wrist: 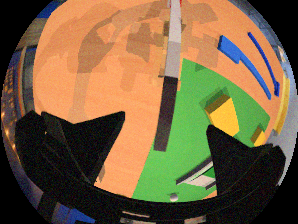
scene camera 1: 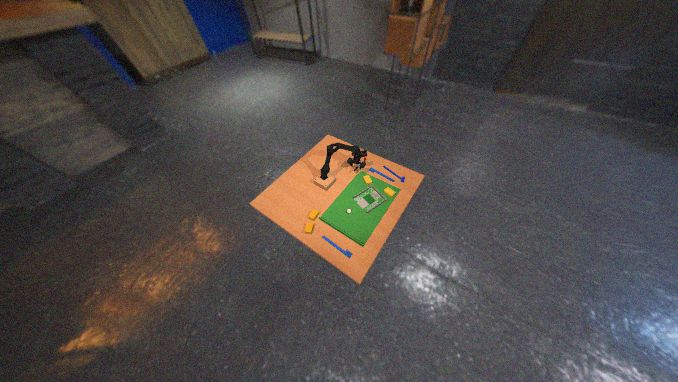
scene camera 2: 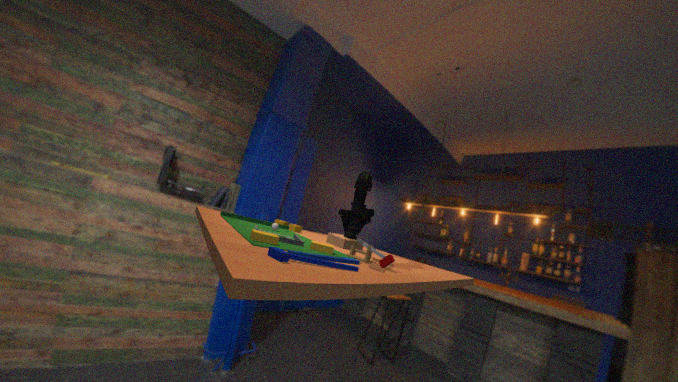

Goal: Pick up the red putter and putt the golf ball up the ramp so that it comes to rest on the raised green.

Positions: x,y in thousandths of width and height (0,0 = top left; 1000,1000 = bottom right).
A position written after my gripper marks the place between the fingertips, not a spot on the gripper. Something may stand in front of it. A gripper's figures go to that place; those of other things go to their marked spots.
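My gripper (wrist: 565,547) is 0.10 m from the lens. A small wooden stand (wrist: 532,333) is 0.19 m from the lens. The marked spots on the stand and on a green mat (wrist: 633,658) are 0.19 m apart, and the mat is 0.27 m from the lens.
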